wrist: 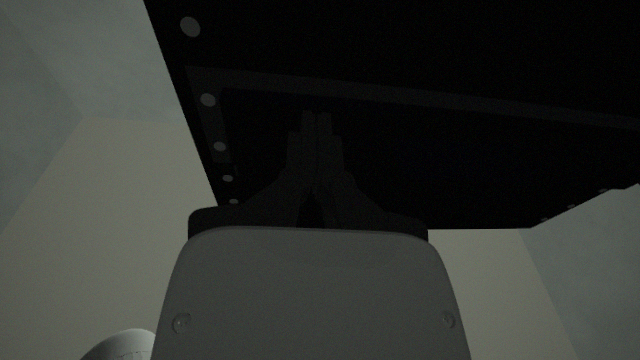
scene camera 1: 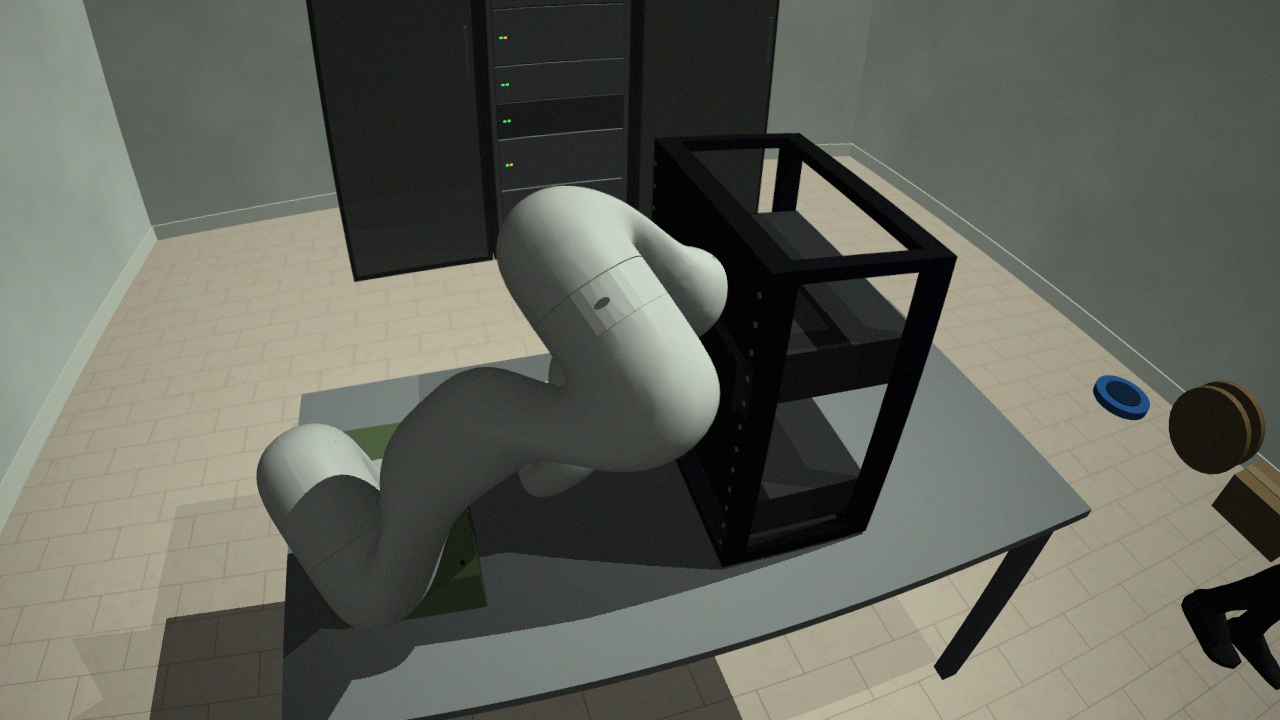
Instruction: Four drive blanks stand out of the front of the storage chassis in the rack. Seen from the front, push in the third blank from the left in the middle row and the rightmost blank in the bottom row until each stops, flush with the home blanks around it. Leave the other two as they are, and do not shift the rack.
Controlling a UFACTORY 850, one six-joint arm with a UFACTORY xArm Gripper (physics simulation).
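The black rack (scene camera 1: 895, 394) (wrist: 500, 60) stands upright on the table in the scene view. In the wrist view its front is nearly black, with pale round holes along its left edge. The storage chassis (wrist: 390, 90) shows there as a faint grey edge around a dark front. The separate drive blanks cannot be made out in the dark. In the scene view the arm and the rack's side hide the chassis front. My gripper (wrist: 313, 129) is shut and empty, its fingertips over the left part of the dark front. Whether they touch it cannot be told. The arm hides the gripper in the scene view.
The grey table (scene camera 1: 975, 465) carries the rack and a green base plate (scene camera 1: 469, 586) under the arm. Dark cabinets (scene camera 1: 402, 134) stand behind. A blue ring (scene camera 1: 1099, 402), brown round objects (scene camera 1: 1208, 429) and a person's dark legs (scene camera 1: 1244, 604) are at the right.
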